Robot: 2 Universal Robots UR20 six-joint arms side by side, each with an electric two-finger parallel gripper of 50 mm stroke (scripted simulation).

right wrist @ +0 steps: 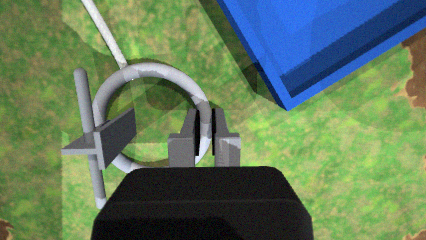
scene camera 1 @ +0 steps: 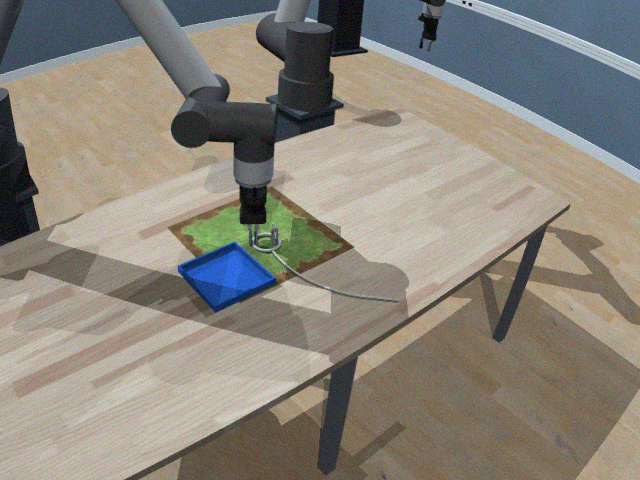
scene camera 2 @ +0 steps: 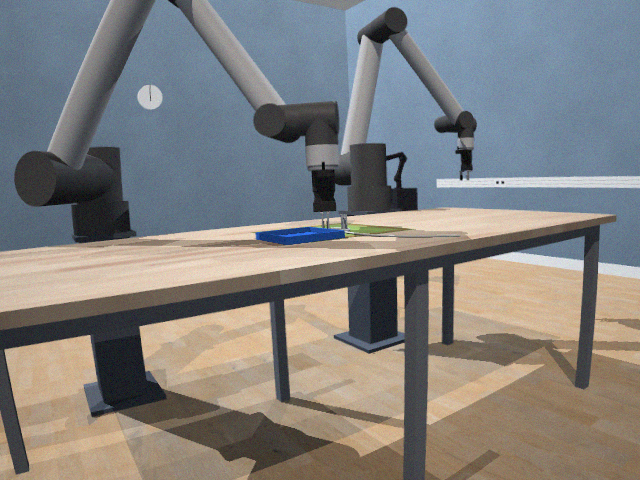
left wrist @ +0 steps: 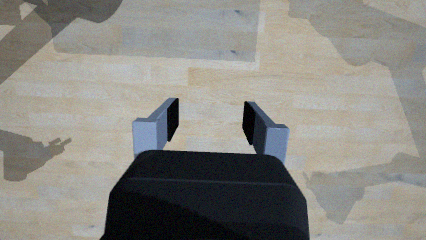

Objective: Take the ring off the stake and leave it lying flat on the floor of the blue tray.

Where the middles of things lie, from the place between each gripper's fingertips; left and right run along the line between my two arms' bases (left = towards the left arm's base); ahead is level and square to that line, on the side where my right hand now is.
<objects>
Now: right hand 30 mm to the right of the grey ring (right wrist: pixel 145 69), 20 mm short of it and 10 mm above it. From my right hand the other things lie so: mat (scene camera 1: pixel 306 242): 30 mm to the left, 30 mm below, 20 mm behind; then grey stake (right wrist: pixel 102 144): 50 mm to the left, 30 mm ahead, 10 mm above; then blue tray (scene camera 1: pixel 222 274): 140 mm to the right, 90 mm ahead, 10 mm below.
</objects>
